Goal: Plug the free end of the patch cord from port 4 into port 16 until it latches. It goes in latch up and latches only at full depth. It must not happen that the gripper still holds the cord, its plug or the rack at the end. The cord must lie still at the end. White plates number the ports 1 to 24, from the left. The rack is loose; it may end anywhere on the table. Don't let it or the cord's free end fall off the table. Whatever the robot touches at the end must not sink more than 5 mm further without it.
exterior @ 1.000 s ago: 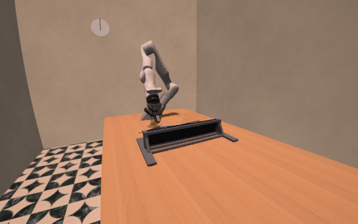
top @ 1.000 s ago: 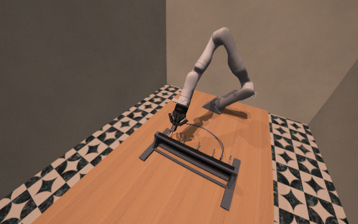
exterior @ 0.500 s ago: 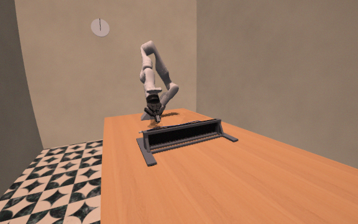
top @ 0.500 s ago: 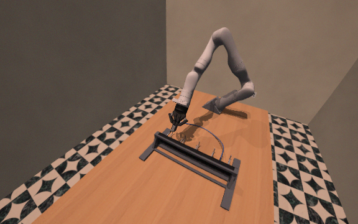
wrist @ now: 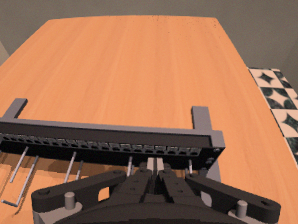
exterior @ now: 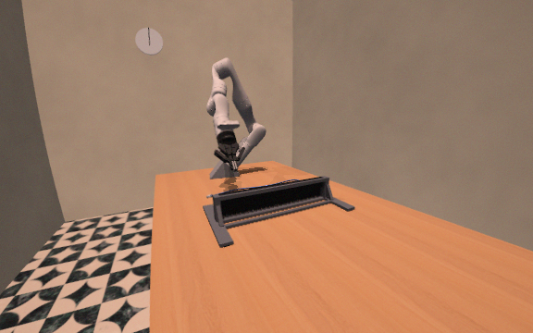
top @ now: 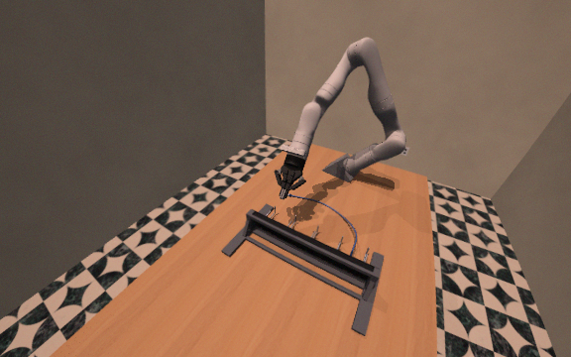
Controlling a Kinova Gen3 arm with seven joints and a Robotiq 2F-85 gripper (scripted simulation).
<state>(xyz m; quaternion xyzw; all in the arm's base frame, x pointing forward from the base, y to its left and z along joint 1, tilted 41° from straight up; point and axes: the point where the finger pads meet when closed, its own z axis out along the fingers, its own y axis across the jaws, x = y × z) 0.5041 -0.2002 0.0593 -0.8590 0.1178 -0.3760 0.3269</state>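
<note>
The patch cord plug lies 17 cm behind my hand, 8 cm to the right of it and 17 cm below it.
</note>
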